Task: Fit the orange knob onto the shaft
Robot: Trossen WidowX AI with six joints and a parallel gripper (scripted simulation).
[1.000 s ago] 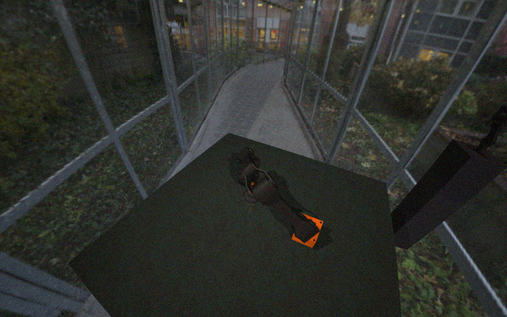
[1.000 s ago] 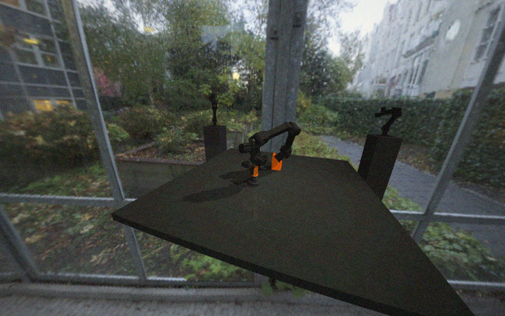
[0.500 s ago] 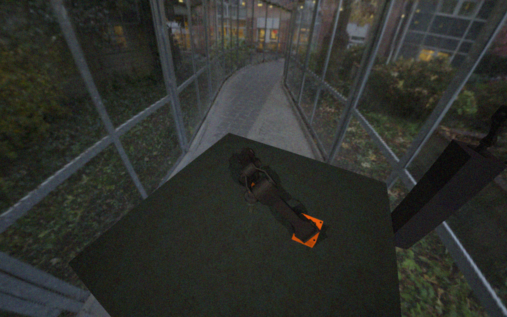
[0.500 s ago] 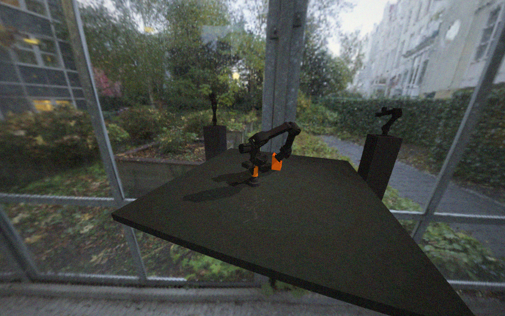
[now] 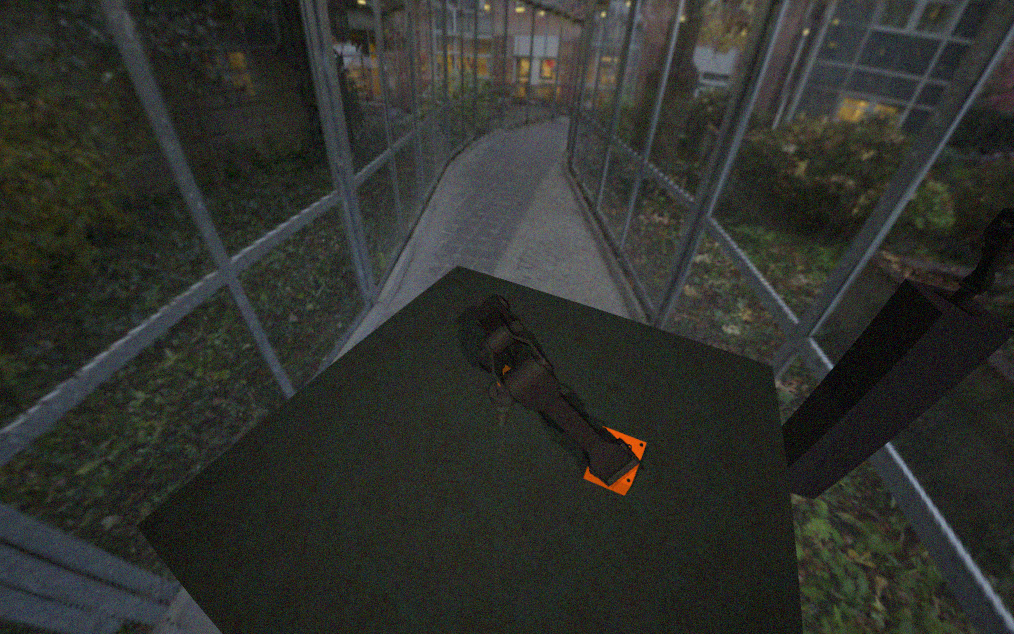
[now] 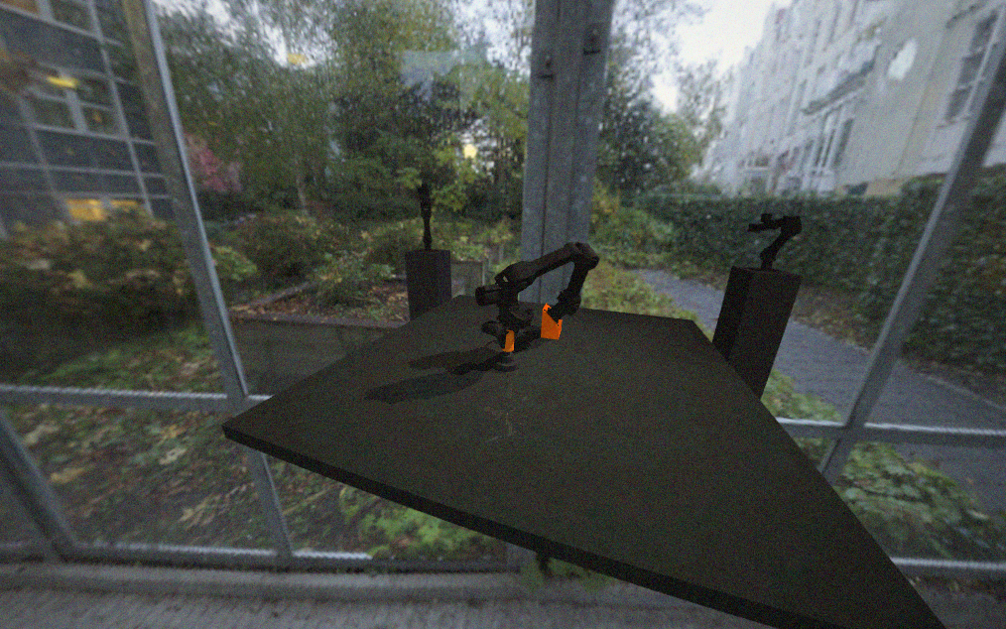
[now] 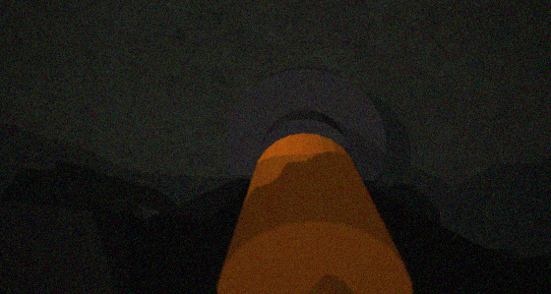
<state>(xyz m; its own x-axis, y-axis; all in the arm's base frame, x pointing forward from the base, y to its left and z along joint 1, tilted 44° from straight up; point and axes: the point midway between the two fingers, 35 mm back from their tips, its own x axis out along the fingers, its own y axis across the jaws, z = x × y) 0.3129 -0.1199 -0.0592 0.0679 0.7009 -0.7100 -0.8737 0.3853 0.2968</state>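
Right now the orange knob is 2 cm above my gripper tip. Also, from my gripper tip: dark shaft (4 cm below).
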